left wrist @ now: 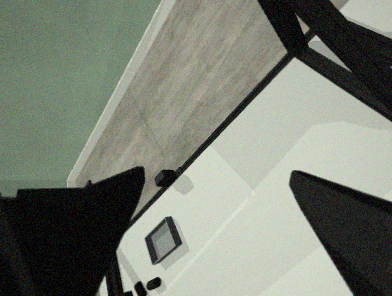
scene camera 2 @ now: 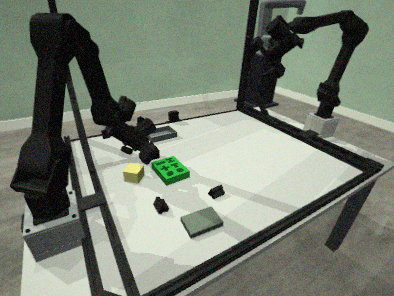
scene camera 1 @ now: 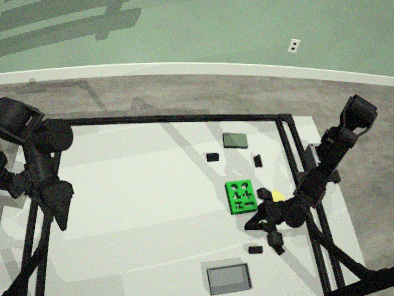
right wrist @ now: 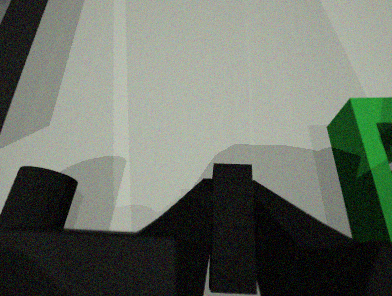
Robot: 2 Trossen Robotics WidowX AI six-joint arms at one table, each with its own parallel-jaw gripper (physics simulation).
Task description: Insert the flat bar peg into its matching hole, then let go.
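Note:
The flat bar peg (right wrist: 232,225) is a dark upright bar between the fingers in the right wrist view. My right gripper (right wrist: 227,189) (scene camera 1: 249,226) is shut on it, a finger against each side. Whether the peg touches the table is unclear, and the peg is hidden in the scene views. The green hole board (scene camera 1: 228,191) (scene camera 2: 176,179) (right wrist: 367,120) lies just beyond the right gripper, at the right edge of the right wrist view, apart from the peg. The board's narrow slot (scene camera 1: 249,203) shows at its lower right in scene camera 1. My left gripper (left wrist: 216,175) (scene camera 1: 63,228) is open and empty, far left of the board.
A black round peg (right wrist: 40,200) (scene camera 1: 255,249) (scene camera 2: 127,149) lies near the right gripper. A yellow block (scene camera 1: 278,195) (scene camera 2: 133,173) is beside the board. A grey tray (scene camera 1: 229,279) (left wrist: 164,241), a grey-green slab (scene camera 1: 235,140) (scene camera 2: 202,222) and two black pegs (scene camera 1: 212,157) (scene camera 1: 258,160) lie farther off.

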